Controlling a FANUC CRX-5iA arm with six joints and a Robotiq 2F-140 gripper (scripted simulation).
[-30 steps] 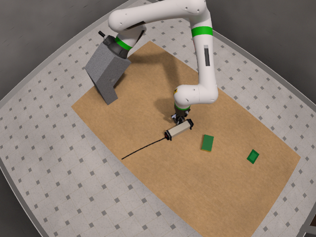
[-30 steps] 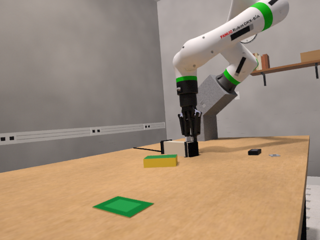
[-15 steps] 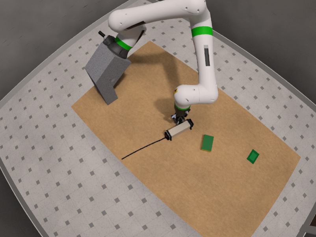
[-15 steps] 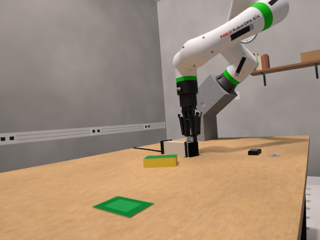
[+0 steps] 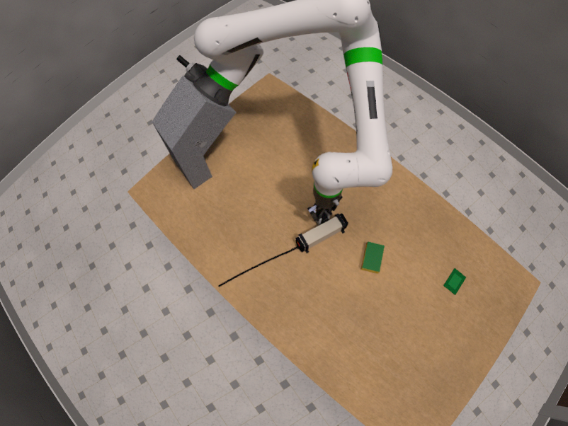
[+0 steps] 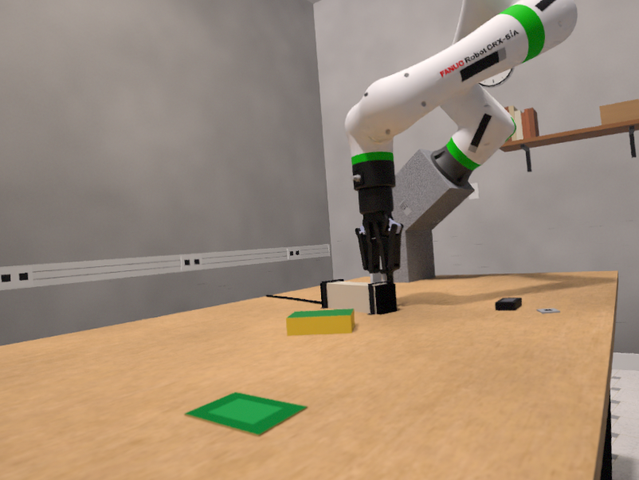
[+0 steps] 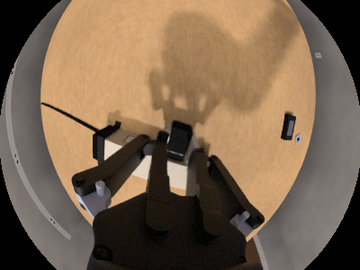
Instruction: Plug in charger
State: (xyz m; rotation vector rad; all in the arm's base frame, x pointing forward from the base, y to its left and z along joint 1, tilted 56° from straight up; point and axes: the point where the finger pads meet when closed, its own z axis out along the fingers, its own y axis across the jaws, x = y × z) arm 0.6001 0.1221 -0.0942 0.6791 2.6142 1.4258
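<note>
Right now the charger is 1 cm below my hand and 1 cm ahead of it. The rest, counted from my hand: tiny grey square (33 cm to the left, 4 cm below, 3 cm ahead); then flat green tile (57 cm ahead, 14 cm to the left, 4 cm below); then green-topped yellow block (24 cm ahead, 3 cm below).
</note>
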